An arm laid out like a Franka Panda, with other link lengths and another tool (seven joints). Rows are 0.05 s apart.
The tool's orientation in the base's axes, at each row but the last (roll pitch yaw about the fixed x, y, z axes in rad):
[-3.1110, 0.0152, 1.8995]
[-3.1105, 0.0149, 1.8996]
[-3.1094, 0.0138, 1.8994]
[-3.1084, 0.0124, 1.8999]
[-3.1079, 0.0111, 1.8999]
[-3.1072, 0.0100, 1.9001]
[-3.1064, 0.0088, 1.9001]
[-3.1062, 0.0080, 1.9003]
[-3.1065, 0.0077, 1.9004]
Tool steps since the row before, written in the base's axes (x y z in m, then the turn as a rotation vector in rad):
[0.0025, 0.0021, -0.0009, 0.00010, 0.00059, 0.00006]
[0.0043, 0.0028, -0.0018, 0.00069, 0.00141, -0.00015]
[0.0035, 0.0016, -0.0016, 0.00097, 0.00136, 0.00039]
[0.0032, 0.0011, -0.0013, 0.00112, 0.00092, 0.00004]
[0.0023, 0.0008, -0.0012, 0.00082, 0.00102, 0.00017]
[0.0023, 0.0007, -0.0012, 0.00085, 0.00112, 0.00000]
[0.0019, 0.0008, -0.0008, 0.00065, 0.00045, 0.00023]
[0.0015, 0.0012, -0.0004, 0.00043, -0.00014, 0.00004]
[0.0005, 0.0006, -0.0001, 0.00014, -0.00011, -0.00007]
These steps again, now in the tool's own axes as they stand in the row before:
[0.0012, 0.0031, 0.0008, 0.00053, 0.00028, -0.00008]
[0.0013, 0.0050, 0.0016, 0.00111, 0.00111, 0.00010]
[0.0004, 0.0039, 0.0015, 0.00097, 0.00134, -0.00045]
[0.0000, 0.0034, 0.0012, 0.00051, 0.00135, -0.00009]
[0.0000, 0.0025, 0.0011, 0.00070, 0.00110, -0.00021]
[-0.0001, 0.0024, 0.0011, 0.00078, 0.00117, -0.00005]
[0.0001, 0.0021, 0.0007, 0.00021, 0.00075, -0.00026]
[0.0007, 0.0018, 0.0003, -0.00027, 0.00036, -0.00005]
[0.0004, 0.0007, 0.0001, -0.00015, 0.00010, 0.00007]

